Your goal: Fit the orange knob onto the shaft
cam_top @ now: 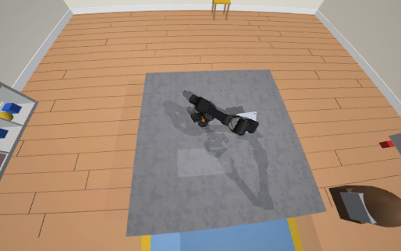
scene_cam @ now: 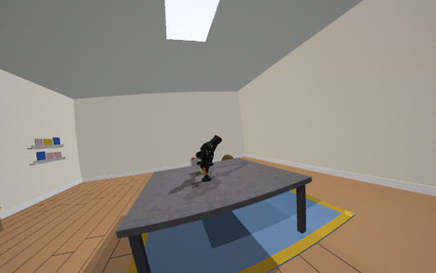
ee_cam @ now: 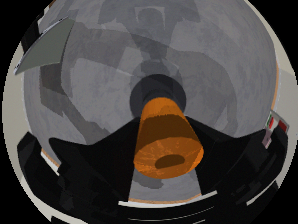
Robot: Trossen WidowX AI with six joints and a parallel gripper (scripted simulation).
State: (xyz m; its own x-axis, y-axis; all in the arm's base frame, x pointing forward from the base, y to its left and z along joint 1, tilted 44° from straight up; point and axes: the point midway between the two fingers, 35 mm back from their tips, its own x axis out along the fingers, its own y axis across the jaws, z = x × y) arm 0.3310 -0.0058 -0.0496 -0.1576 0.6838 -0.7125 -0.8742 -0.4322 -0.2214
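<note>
The orange knob lies 2 cm above my gripper tip. Round my gripper tip: dark round pedestal 4 cm below.
</note>
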